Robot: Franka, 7 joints.
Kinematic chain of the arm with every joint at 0, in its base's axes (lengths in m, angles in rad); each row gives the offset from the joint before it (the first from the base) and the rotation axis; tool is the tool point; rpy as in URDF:
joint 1: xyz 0 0 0.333 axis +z
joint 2: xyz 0 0 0 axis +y
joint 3: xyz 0 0 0.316 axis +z
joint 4: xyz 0.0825 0 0 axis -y
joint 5: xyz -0.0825 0 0.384 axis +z
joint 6: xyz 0 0 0 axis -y
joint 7: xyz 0.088 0 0 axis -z
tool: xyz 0 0 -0.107 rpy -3.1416 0 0
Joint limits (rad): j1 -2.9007..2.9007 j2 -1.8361..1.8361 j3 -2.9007..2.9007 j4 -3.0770..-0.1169 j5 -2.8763..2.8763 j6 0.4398..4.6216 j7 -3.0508..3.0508
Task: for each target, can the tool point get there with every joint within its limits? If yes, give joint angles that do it. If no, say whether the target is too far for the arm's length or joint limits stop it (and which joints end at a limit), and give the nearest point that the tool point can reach.
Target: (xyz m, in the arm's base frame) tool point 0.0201 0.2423 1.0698
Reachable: yes | joints 0.2299 -0.6691 0.3999 -1.3080 -1.5466 2.5423 -0.0776
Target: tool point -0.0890 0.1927 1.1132
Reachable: yes | joints -0.3876 -0.2856 1.4866 -0.5587 0.4785 3.6096 -2.4428
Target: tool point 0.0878 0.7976 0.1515
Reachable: yes | joints 1.5128 1.3180 -0.1499 -0.9962 -0.1439 3.3228 0.0824
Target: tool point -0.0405 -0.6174 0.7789
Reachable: yes | joints -2.2913 0.6371 1.2380 -0.6827 0.0094 1.4518 -0.2565
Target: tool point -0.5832 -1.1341 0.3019
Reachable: no: too far | nearest point -0.3922 -0.7627 0.3121 | short by 0.418 m
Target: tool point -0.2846 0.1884 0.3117
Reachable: yes | joints 1.0208 -0.2020 1.2089 -2.5518 -2.1373 3.7986 2.1874
